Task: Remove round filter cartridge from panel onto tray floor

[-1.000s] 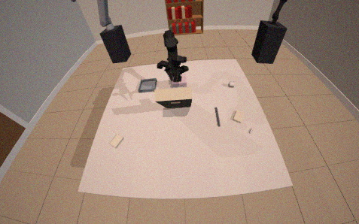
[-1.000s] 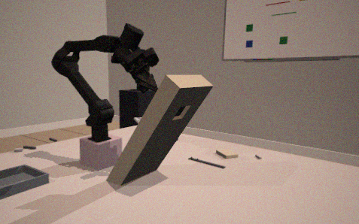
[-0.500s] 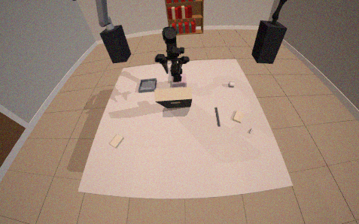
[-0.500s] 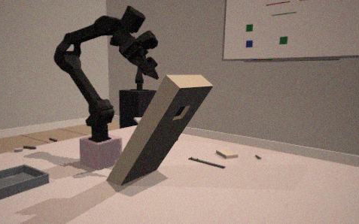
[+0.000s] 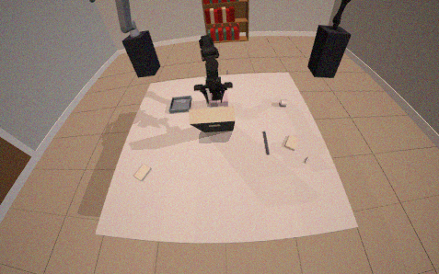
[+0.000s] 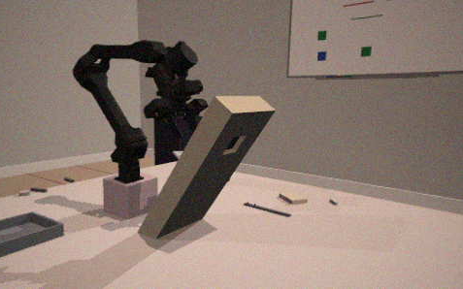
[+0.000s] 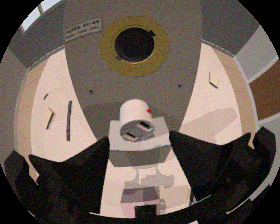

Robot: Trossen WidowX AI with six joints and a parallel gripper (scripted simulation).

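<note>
Right now the round filter cartridge is 2 cm ahead of my gripper tip and 4 cm below it. Round my gripper tip: grey tray: 29 cm behind, 31 cm to the right, 25 cm below.
</note>
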